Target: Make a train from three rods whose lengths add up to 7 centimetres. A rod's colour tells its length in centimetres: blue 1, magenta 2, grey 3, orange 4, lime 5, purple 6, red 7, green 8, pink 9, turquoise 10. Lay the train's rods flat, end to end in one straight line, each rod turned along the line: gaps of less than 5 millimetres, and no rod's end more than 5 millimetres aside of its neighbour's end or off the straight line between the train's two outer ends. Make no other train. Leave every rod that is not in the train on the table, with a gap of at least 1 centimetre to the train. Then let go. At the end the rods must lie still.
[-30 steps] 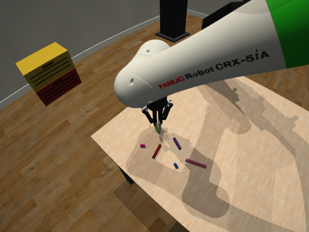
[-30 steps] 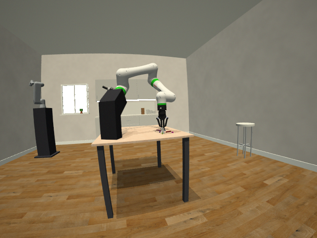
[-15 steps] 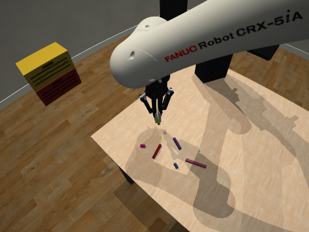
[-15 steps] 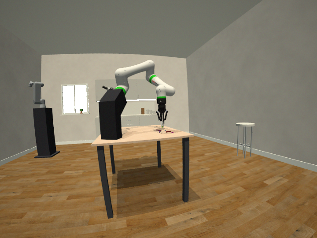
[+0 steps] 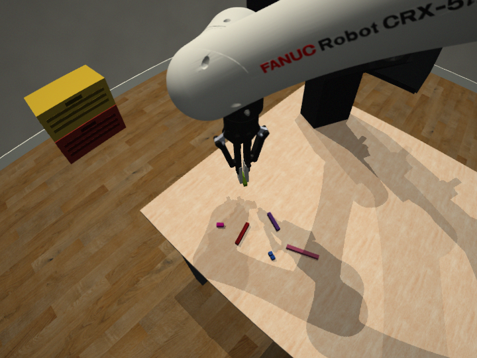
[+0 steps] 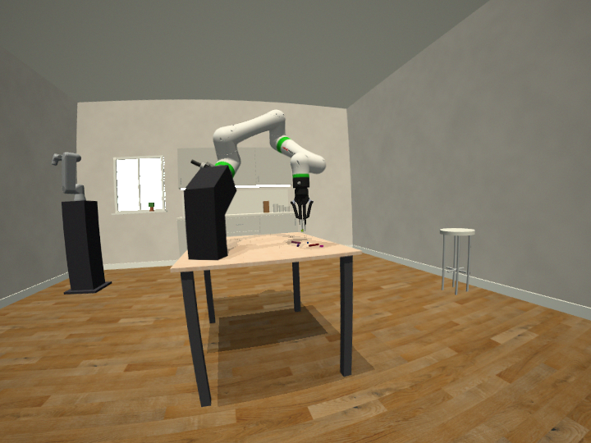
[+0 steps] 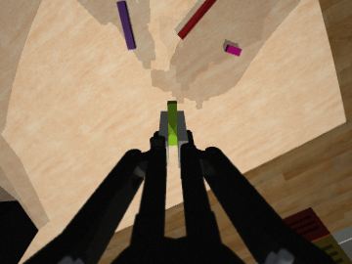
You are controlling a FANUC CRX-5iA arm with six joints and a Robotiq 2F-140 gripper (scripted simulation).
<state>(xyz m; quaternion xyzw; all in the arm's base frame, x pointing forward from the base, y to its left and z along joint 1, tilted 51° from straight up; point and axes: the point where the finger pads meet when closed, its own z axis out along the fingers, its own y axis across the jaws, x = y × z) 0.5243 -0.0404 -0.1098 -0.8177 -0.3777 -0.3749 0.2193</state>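
My gripper is now 8 cm short of the blue cube, 18 cm to the right of it and 13 cm above it. The rest, counted from my hand: magenta rod (11 cm ahead, 2 cm to the left, 13 cm below); purple rod (12 cm to the left, 13 cm below); lime rod (3 cm below).
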